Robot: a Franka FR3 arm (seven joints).
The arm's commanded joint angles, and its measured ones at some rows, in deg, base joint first. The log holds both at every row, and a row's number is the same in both.
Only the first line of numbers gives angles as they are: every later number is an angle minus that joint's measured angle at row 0.
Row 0, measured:
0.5 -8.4 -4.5 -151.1 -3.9 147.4 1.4
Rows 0 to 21, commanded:
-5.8 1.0 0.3 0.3 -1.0 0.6 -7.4
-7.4 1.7 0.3 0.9 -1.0 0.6 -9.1
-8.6 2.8 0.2 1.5 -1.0 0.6 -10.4
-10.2 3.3 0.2 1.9 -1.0 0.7 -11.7
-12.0 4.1 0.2 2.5 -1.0 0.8 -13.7
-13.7 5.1 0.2 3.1 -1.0 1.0 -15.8
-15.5 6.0 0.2 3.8 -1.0 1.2 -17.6
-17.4 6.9 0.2 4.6 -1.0 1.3 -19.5
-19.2 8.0 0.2 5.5 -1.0 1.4 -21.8
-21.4 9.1 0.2 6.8 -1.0 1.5 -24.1
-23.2 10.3 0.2 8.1 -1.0 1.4 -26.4
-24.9 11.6 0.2 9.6 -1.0 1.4 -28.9
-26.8 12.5 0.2 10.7 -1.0 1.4 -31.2
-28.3 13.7 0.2 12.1 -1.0 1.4 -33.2
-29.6 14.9 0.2 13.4 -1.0 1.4 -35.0
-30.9 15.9 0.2 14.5 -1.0 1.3 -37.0
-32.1 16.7 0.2 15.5 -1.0 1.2 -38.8
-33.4 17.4 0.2 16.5 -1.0 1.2 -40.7
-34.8 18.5 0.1 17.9 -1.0 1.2 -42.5
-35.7 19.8 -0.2 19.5 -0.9 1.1 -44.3
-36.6 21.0 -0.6 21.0 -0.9 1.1 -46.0
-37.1 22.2 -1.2 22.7 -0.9 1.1 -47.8
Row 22, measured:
-33.8 14.8 -0.3 17.2 -0.3 0.6 -42.7
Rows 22 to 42, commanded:
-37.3 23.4 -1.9 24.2 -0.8 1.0 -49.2
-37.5 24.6 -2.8 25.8 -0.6 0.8 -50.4
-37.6 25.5 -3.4 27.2 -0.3 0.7 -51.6
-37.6 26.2 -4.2 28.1 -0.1 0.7 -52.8
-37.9 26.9 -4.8 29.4 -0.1 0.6 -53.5
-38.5 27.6 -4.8 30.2 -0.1 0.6 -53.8
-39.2 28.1 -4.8 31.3 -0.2 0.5 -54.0
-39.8 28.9 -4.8 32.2 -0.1 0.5 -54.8
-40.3 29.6 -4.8 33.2 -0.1 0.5 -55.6
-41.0 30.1 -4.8 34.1 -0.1 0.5 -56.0
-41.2 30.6 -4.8 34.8 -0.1 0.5 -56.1
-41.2 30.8 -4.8 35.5 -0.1 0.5 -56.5
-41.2 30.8 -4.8 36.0 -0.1 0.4 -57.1
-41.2 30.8 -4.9 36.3 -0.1 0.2 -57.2
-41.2 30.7 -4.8 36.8 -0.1 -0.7 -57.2
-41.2 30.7 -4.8 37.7 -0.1 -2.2 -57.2
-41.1 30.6 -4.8 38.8 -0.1 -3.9 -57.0
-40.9 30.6 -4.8 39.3 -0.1 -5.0 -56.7
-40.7 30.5 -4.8 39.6 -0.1 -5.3 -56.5
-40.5 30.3 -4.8 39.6 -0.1 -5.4 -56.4
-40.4 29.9 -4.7 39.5 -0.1 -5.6 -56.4
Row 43, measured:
-40.5 29.1 -5.0 37.3 -0.2 -3.4 -56.2
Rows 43 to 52, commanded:
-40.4 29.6 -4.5 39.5 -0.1 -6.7 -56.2
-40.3 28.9 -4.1 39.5 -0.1 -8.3 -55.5
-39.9 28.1 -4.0 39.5 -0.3 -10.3 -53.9
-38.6 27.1 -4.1 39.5 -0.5 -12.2 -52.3
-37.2 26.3 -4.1 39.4 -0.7 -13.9 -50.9
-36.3 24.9 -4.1 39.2 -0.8 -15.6 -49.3
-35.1 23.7 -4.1 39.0 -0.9 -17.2 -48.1
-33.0 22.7 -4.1 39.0 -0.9 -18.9 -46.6
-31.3 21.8 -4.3 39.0 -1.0 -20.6 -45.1
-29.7 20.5 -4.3 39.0 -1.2 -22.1 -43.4
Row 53, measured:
-34.0 24.7 -4.1 39.8 -0.2 -17.2 -48.3
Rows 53 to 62, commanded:
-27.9 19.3 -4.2 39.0 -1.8 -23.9 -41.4
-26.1 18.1 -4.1 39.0 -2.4 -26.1 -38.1
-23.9 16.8 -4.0 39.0 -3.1 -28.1 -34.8
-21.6 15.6 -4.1 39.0 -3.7 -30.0 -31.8
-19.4 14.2 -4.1 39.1 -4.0 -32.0 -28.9
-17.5 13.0 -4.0 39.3 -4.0 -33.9 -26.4
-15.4 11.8 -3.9 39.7 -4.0 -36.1 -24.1
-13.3 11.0 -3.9 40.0 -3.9 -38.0 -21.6
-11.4 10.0 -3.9 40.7 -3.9 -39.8 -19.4
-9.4 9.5 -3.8 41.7 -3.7 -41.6 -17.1
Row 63, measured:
-14.3 12.4 -3.5 40.3 -2.9 -36.2 -23.5
